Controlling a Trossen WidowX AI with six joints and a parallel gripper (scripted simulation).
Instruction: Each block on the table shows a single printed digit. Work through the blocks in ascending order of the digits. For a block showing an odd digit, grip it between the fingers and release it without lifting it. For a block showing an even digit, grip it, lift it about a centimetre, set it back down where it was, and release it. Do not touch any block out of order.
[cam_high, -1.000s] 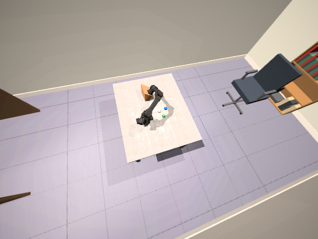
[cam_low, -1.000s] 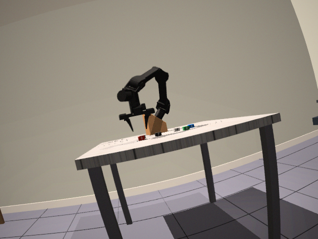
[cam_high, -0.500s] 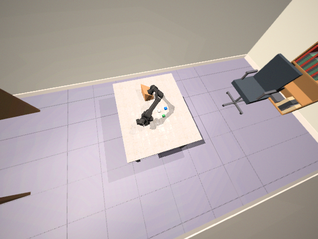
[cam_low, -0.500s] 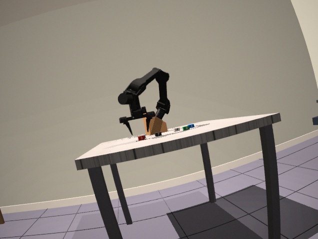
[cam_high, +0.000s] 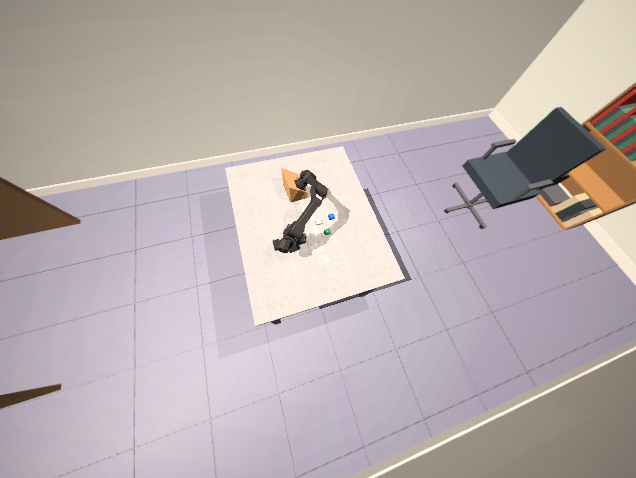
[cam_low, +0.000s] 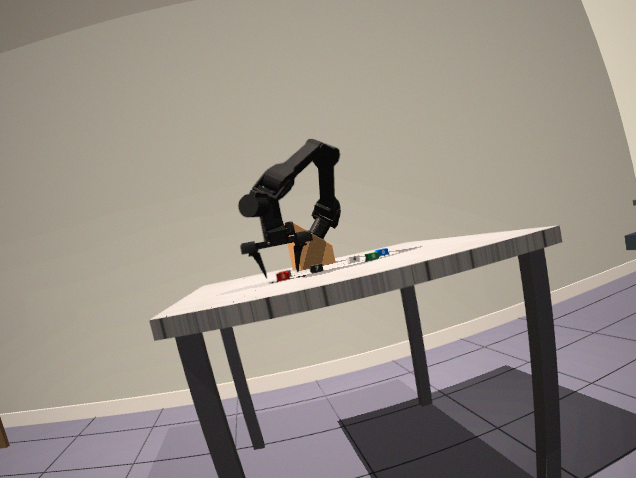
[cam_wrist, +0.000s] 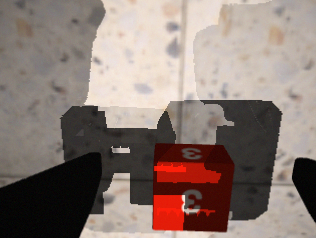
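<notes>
Now: the red block 1 cm behind my gripper tip. The rest, counted from my gripper tip: dark block 10 cm to the left, 5 cm behind; then green block 26 cm to the left, 4 cm behind; then white block 22 cm to the left, 12 cm behind.
</notes>
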